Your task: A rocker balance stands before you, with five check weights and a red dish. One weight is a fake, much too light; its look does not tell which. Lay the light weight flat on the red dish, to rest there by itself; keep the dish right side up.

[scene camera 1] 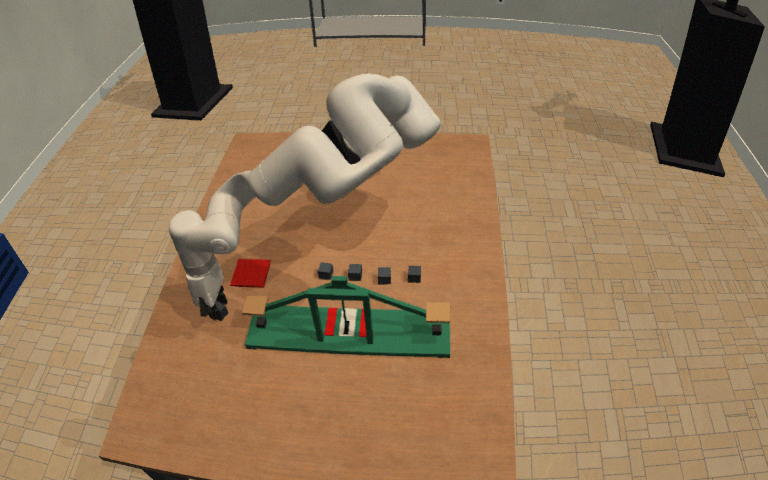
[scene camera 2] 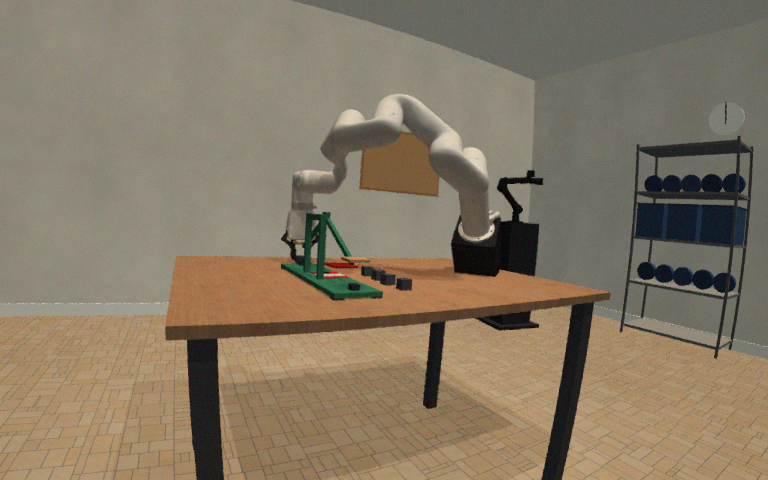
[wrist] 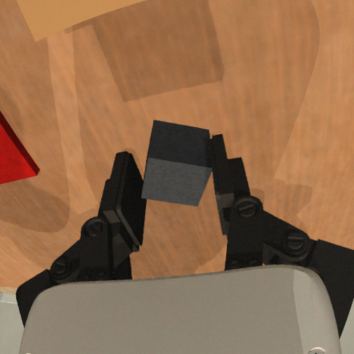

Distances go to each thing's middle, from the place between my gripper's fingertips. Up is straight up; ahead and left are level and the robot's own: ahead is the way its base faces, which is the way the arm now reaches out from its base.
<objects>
I see my gripper 14 cm past the red dish (scene camera 1: 249, 272), 2 cm to the right of it and 1 cm above it. Also, from my hand: balance beam (scene camera 1: 436, 312): 32 cm to the left, 9 cm above, 4 cm behind; then green rocker balance (scene camera 1: 381, 332): 32 cm to the left, 8 cm above, 4 cm behind.
</objects>
